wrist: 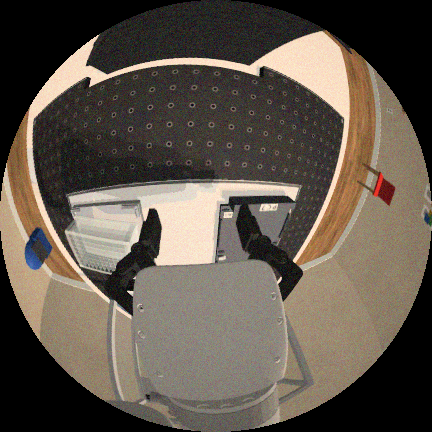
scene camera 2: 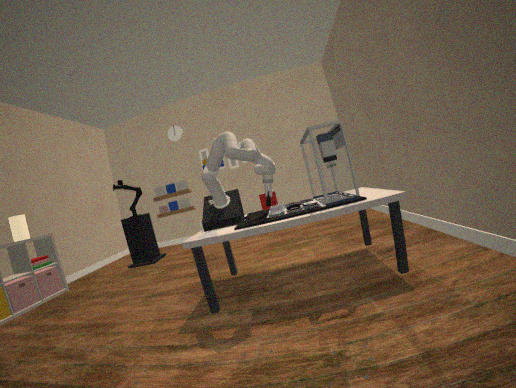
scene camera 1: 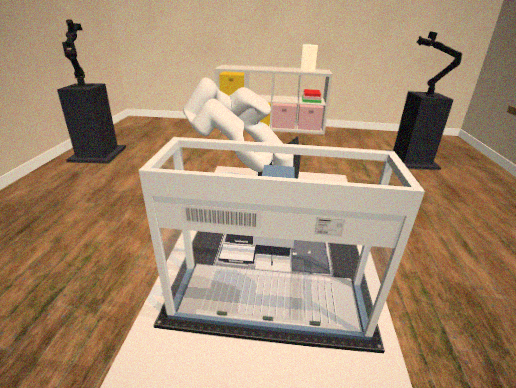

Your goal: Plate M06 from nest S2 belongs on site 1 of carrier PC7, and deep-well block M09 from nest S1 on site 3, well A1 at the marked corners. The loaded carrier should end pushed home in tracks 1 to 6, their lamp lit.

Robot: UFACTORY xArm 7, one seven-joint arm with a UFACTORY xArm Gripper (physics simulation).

My gripper is open and holds nothing. Also in view: a clear well plate.
